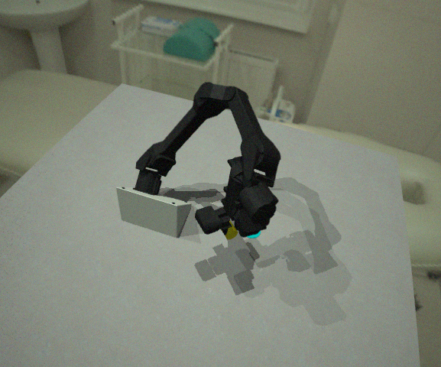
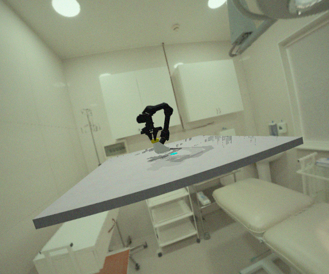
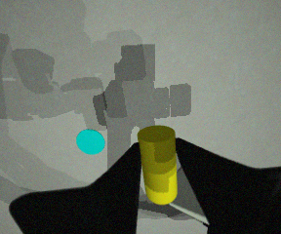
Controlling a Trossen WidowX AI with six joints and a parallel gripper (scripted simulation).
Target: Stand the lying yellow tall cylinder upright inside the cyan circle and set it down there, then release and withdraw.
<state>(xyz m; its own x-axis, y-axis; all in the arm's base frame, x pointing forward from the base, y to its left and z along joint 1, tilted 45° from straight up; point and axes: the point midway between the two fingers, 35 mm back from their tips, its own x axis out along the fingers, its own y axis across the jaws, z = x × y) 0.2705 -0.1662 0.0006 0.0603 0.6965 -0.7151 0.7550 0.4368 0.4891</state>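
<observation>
Now: the cyan circle 60 mm ahead of my gripper tip, 130 mm to the left of it and 130 mm below it. Round my gripper tip: yellow cylinder: 10 mm behind, 20 mm to the left.
</observation>
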